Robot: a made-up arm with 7 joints.
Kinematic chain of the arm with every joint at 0, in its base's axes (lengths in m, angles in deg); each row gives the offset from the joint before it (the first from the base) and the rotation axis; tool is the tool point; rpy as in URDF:
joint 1: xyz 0 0 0.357 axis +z
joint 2: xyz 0 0 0 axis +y
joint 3: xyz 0 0 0.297 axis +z
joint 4: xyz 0.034 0 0 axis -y
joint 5: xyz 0.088 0 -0.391 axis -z
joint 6: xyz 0 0 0 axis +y
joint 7: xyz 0.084 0 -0.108 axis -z
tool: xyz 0 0 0 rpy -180 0 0
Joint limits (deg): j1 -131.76..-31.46 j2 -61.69..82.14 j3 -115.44..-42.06 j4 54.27..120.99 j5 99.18..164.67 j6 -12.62..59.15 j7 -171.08..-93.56
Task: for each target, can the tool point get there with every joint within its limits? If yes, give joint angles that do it. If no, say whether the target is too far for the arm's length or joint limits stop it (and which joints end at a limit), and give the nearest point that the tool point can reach.
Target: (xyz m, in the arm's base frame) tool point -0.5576 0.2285 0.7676
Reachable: yes | joints -78.70 -43.31 -81.09 109.90 128.06 16.58 -150.99
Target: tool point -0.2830 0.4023 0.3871
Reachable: yes | joints -123.17 -11.92 -106.85 60.40 153.51 6.31 -158.99
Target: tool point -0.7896 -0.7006 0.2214
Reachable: no: too far | nearest point -0.5889 -0.5225 0.2559 | short by 0.271 m
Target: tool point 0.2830 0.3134 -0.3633
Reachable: no: joint limits stop it (at a limit: joint 1, joint 2, joint 3, joint 4, joint 5, joint 6) | nearest point -0.1419 0.4024 0.1347 | short by 0.661 m
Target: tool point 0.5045 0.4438 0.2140
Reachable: no: joint limits stop it (at a limit: joint 1, joint 2, joint 3, joint 4, joint 5, joint 6) | nearest point 0.1983 0.7070 0.4067 | short by 0.447 m
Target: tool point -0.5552 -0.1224 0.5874
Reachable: yes | joints -70.19 -21.90 -87.17 75.49 134.38 32.23 -128.62
